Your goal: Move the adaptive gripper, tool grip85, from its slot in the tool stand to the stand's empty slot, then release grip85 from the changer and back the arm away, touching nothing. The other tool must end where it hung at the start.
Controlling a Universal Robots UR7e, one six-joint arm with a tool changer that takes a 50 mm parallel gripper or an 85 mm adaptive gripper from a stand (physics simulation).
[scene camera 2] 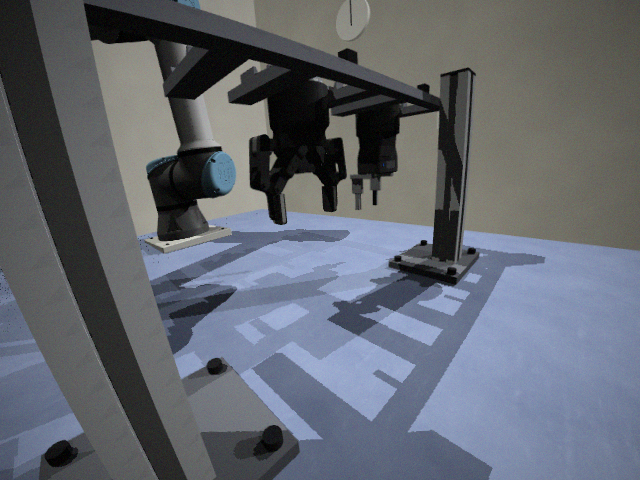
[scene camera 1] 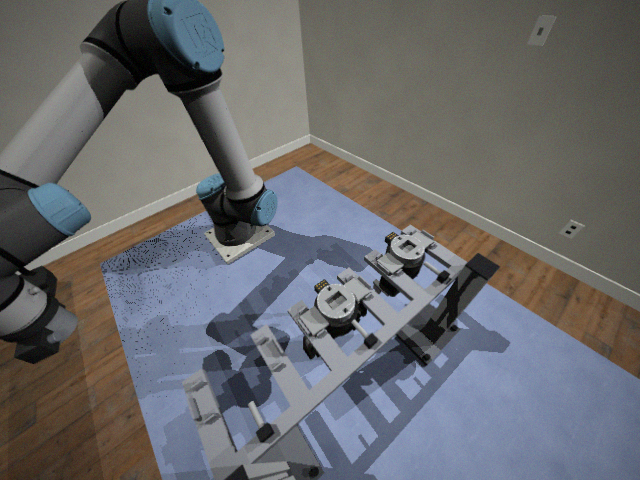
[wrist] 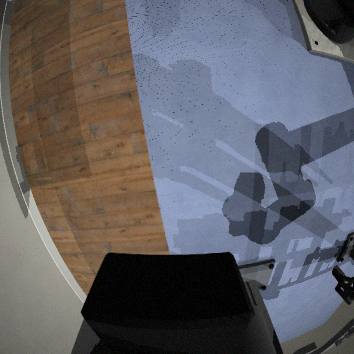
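Pixels of known places: arm's base, link origin: (scene camera 2: 184, 233) (scene camera 1: 236, 231) (wrist: 327, 15).
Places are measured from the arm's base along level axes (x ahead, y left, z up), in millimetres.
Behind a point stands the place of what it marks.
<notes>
The adaptive gripper grip85 (scene camera 2: 303, 203) hangs in the stand's middle slot, its black fingers spread and empty. Its round changer plate (scene camera 1: 325, 307) {x 571, y -112, z 285 mm} faces up; its fingers are mostly hidden in scene camera 1. The slimmer parallel gripper (scene camera 2: 377, 139) hangs in the far slot, with its changer plate (scene camera 1: 397, 253) {x 601, y 59, z 285 mm} up. The tool stand (scene camera 1: 315, 390) {x 635, y -207, z 267 mm} (scene camera 2: 289, 51) {x 652, y -194, z 258 mm} has an empty slot at its near end, between two slot arms (scene camera 1: 206, 413) {x 546, y -324, z 267 mm} (scene camera 1: 292, 374) {x 597, y -214, z 267 mm}. My arm's wrist end (scene camera 1: 38, 325) is at the left, apart from the stand, with no gripper on it.
A black block (wrist: 165, 285) on my wrist covers the lower middle of the wrist view. Stand posts (scene camera 2: 449, 165) {x 724, y 104, z 163 mm} (scene camera 2: 98, 258) {x 659, y -335, z 145 mm} rise at both ends. A pin (scene camera 1: 255, 413) {x 599, y -278, z 280 mm} with a black block stands by the near slot. The arm's base plate (scene camera 1: 240, 252) {x 103, y -53, z 2 mm} is bolted behind the stand.
</notes>
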